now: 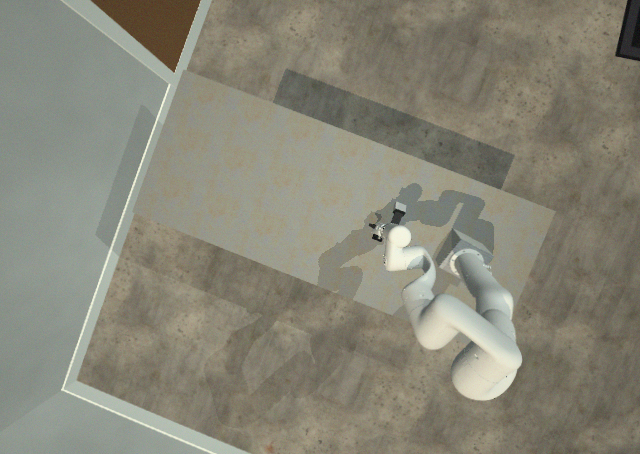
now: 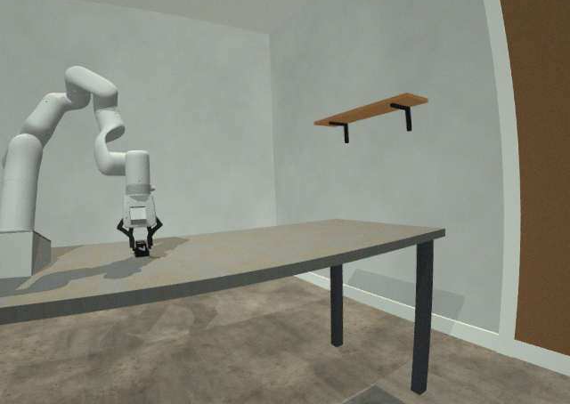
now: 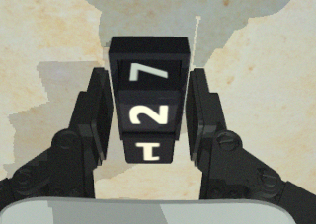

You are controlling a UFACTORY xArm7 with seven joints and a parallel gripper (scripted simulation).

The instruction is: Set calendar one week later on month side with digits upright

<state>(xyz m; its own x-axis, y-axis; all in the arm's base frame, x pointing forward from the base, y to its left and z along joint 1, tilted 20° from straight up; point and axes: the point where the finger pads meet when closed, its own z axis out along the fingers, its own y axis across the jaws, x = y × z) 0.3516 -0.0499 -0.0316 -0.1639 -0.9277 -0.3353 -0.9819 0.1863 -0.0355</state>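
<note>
Now: hand 3 cm above the black calendar tray and 2 cm to the right of it.
</note>
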